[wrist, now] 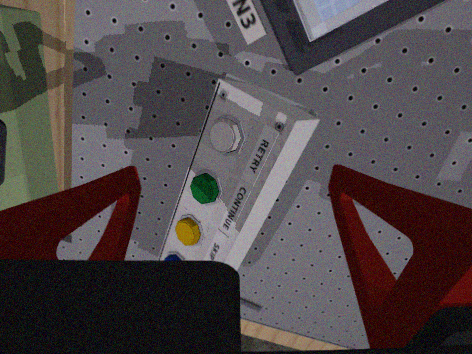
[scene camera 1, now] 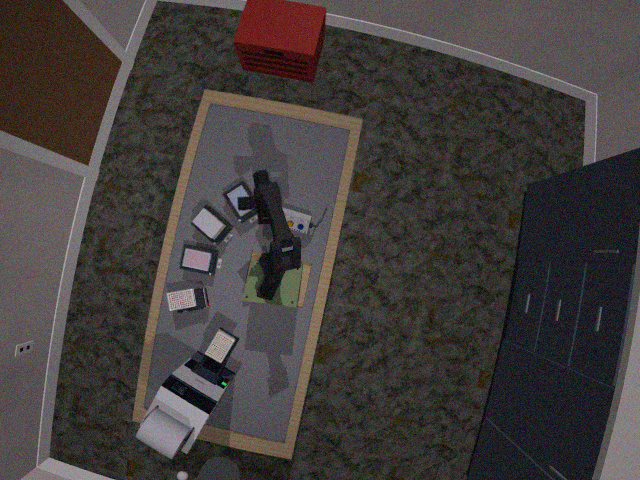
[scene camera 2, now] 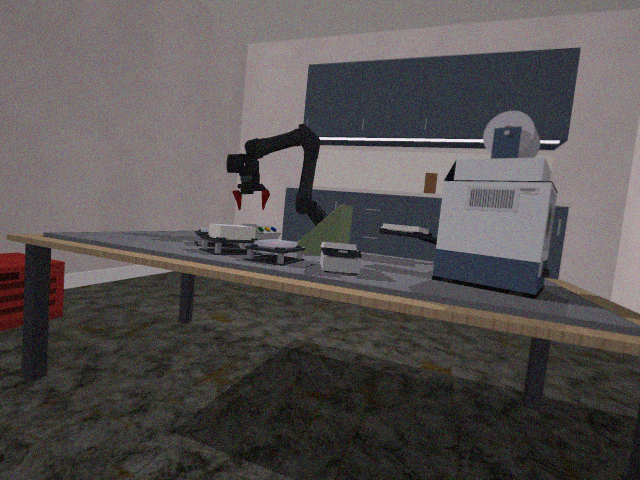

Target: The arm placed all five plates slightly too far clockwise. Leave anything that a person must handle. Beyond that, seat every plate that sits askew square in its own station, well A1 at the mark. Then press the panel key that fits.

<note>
My gripper [wrist: 234, 176] is open, with nothing in its grasp. Also in view: a blue-topped well plate [wrist: 315, 26]. Further things: a white button box [wrist: 251, 139].
</note>
